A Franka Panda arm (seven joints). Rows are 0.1 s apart.
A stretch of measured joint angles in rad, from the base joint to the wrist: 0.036 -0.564 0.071 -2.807 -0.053 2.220 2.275; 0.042 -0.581 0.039 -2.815 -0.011 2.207 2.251; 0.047 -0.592 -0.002 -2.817 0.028 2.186 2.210; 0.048 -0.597 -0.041 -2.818 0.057 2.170 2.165; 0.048 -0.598 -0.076 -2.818 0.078 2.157 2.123; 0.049 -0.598 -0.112 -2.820 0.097 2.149 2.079; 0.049 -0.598 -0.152 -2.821 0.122 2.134 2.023; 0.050 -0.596 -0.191 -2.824 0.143 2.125 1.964; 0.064 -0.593 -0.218 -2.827 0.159 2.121 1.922; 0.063 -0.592 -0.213 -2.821 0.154 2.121 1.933; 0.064 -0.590 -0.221 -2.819 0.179 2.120 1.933; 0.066 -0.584 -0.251 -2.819 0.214 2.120 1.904; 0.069 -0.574 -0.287 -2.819 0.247 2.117 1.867; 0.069 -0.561 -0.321 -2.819 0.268 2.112 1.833; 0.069 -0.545 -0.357 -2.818 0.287 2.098 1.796; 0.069 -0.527 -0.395 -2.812 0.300 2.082 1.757; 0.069 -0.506 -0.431 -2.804 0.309 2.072 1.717; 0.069 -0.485 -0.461 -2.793 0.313 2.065 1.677
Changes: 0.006 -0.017 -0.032 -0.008 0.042 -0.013 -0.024; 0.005 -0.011 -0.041 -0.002 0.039 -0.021 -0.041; 0.001 -0.005 -0.039 -0.001 0.029 -0.016 -0.045; 0.000 -0.001 -0.035 0.000 0.021 -0.013 -0.042; 0.001 0.000 -0.036 -0.002 0.019 -0.008 -0.044; 0.000 0.000 -0.040 -0.001 0.025 -0.015 -0.056; 0.001 0.002 -0.039 -0.003 0.021 -0.009 -0.059; 0.014 0.003 -0.027 -0.003 0.016 -0.004 -0.042; -0.001 0.001 0.005 0.006 -0.005 0.000 0.011; 0.001 0.002 -0.008 0.002 0.025 -0.001 0.000; 0.002 0.006 -0.030 0.000 0.035 0.000 -0.029; 0.003 0.010 -0.036 0.000 0.033 -0.003 -0.037; 0.000 0.013 -0.034 0.000 0.021 -0.005 -0.034; 0.000 0.016 -0.036 0.001 0.019 -0.014 -0.037; 0.000 0.018 -0.038 0.006 0.013 -0.016 -0.039; 0.000 0.021 -0.036 0.008 0.009 -0.010 -0.040; 0.000 0.021 -0.030 0.011 0.004 -0.007 -0.040
